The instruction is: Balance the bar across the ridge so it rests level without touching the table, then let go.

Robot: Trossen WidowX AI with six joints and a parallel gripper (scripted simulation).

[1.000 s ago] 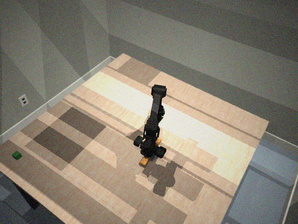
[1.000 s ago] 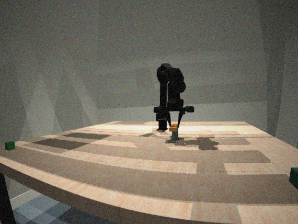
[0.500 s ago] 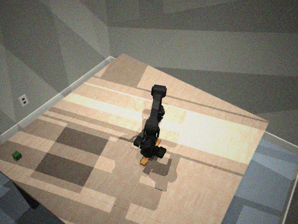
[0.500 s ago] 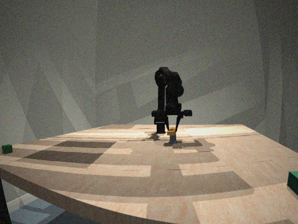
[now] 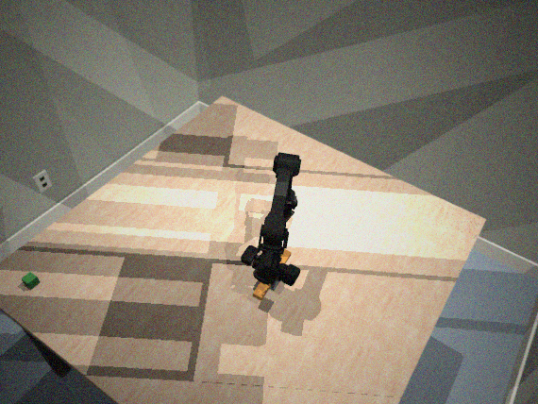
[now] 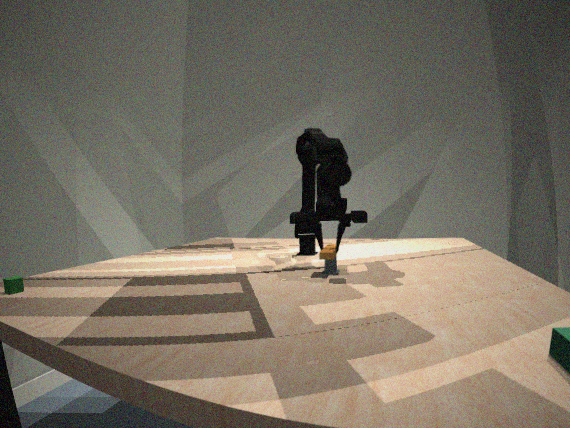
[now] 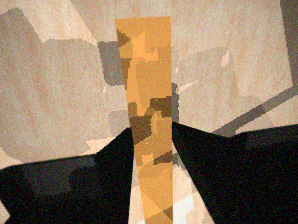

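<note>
Now: gripper tip 30 mm past the orange bar. Round my gripper tip: small green cube (430 mm ahead, 640 mm to the right, 40 mm below).
</note>
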